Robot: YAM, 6 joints.
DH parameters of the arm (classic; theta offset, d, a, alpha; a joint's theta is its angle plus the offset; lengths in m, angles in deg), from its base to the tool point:
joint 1: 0 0.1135 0.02 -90
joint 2: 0 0 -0.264 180
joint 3: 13.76 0 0.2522 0
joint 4: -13.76 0 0.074 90
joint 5: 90 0 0 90
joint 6: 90 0.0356 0 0
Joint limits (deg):
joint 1: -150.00..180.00
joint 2: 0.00..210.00
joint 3: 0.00..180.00
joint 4: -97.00..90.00
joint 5: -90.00..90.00
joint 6: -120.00..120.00
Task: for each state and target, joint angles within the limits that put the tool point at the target. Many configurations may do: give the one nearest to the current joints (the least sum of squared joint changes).
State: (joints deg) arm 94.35 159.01 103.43 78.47 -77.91 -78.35
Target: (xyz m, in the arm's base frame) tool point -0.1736 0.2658 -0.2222
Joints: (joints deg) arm 116.80 188.30 77.70 74.33 -80.69 -78.35
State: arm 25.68 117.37 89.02 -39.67 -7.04 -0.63
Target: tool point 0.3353 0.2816 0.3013
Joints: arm 39.36 109.82 99.98 -35.57 -8.17 -0.63
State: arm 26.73 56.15 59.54 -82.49 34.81 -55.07
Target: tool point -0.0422 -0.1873 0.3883
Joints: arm 69.81 6.01 93.02 -87.36 44.66 -55.07
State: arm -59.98 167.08 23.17 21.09 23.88 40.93
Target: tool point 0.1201 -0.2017 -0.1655
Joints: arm -55.91 163.31 49.22 27.68 22.45 40.93
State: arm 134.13 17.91 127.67 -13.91 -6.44 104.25
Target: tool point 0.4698 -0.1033 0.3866
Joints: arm 167.90 2.89 130.28 -15.42 -4.09 104.25
